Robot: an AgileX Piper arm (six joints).
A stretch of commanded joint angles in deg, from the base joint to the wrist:
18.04, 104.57, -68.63, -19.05, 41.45, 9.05
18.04, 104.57, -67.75, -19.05, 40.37, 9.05
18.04, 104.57, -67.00, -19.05, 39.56, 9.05
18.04, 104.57, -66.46, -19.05, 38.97, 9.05
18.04, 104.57, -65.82, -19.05, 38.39, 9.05
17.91, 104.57, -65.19, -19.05, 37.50, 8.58
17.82, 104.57, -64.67, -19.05, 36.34, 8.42
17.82, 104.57, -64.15, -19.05, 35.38, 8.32
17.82, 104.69, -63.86, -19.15, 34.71, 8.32
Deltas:
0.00, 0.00, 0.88, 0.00, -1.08, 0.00
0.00, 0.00, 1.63, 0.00, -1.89, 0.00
0.00, 0.00, 2.17, 0.00, -2.48, 0.00
0.00, 0.00, 2.81, 0.00, -3.06, 0.00
-0.13, 0.00, 3.44, 0.00, -3.95, -0.47
-0.22, 0.00, 3.96, 0.00, -5.11, -0.63
-0.22, 0.00, 4.48, 0.00, -6.07, -0.73
-0.22, 0.12, 4.77, -0.10, -6.74, -0.73

